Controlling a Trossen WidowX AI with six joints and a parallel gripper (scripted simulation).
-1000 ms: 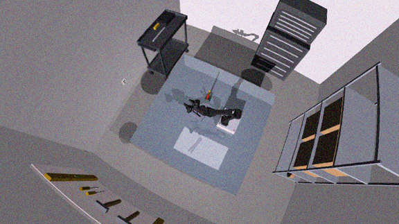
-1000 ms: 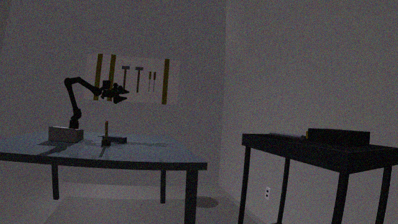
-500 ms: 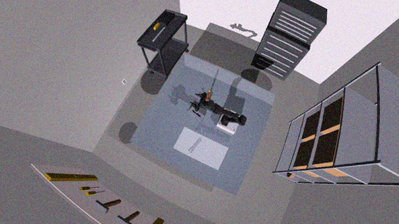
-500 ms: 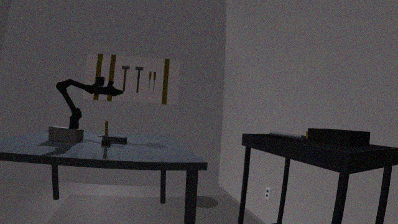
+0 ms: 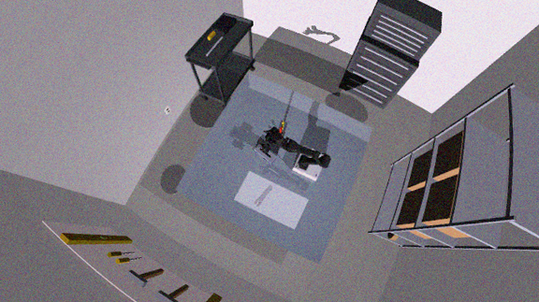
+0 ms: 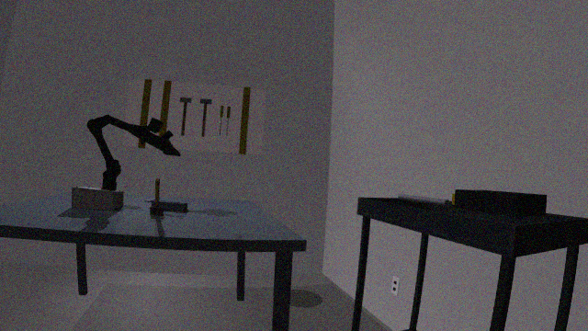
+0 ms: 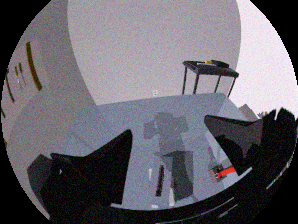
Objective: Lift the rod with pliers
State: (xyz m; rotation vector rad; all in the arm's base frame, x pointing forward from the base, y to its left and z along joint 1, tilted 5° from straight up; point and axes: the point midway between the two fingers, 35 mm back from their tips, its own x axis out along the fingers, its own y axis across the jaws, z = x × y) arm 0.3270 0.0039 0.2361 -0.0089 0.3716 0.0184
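Now: gripper tip 230 mm to the left of the yellow handle, 180 mm above it and 70 mm past it. The rest, counted from my gripper tip: small dark holster 270 mm below, 210 mm to the right, 80 mm behind; grey channel block 270 mm below, 40 mm behind, 10 mm to the left; grey strip 360 mm to the left, 280 mm below, 190 mm behind.
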